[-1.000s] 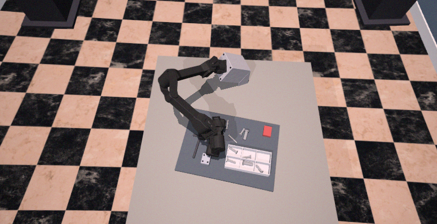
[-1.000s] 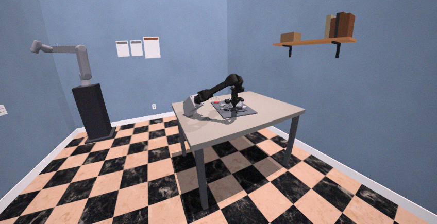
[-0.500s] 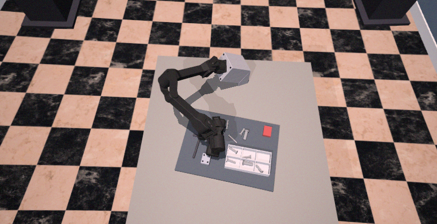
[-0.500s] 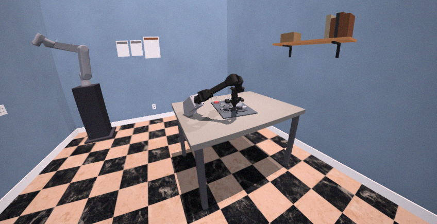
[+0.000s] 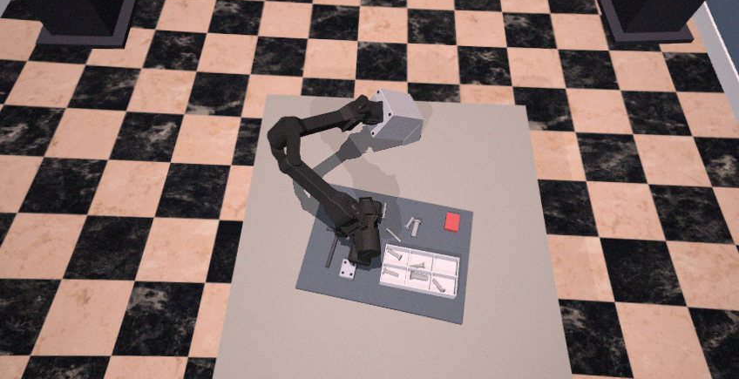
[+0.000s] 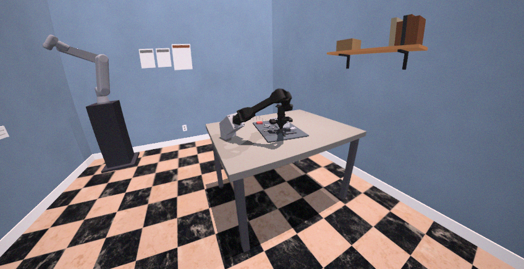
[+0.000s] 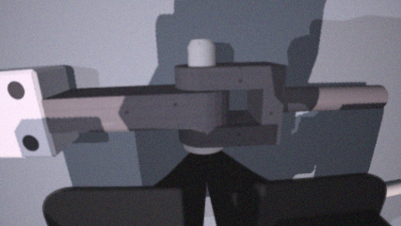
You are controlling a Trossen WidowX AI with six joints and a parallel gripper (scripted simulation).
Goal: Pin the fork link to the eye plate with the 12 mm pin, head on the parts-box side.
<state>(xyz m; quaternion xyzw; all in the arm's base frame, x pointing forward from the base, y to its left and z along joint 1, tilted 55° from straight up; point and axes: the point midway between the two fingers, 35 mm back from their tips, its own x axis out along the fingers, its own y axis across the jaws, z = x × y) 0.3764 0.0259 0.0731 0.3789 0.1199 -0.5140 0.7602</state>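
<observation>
Right now my hand is 10 mm short of the eye plate, 30 mm to the left of it and 30 mm above it. From my hand the other things lie so: dark fork link 30 mm behind, 20 mm to the right, 30 mm below; pin 20 mm behind, 90 mm to the left, 30 mm below; dark mat 20 mm ahead, 70 mm to the left, 40 mm below.
</observation>
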